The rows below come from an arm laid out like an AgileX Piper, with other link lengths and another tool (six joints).
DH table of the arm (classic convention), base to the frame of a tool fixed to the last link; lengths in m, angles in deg. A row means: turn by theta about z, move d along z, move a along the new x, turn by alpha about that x. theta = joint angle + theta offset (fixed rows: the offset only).
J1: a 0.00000; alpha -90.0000; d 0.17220; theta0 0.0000
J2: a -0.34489; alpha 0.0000; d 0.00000; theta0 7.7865
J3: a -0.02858; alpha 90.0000; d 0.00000; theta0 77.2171
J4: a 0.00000; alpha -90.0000; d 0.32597; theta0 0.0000
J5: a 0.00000; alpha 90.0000; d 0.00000; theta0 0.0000
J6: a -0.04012; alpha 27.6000; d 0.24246; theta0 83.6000
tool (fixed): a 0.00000; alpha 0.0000; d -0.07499; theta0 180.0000
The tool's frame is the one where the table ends.
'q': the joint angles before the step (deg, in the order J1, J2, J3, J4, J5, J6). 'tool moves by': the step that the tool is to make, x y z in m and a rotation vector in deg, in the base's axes. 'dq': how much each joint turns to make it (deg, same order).
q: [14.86, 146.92, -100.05, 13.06, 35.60, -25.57]
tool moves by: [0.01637, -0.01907, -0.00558, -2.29, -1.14, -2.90]
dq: [-1.10, 2.29, -3.57, -5.00, 0.18, 5.30]
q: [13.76, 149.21, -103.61, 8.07, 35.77, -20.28]
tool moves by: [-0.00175, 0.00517, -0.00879, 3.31, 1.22, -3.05]
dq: [0.02, 1.05, -0.66, 4.61, 0.00, 0.05]
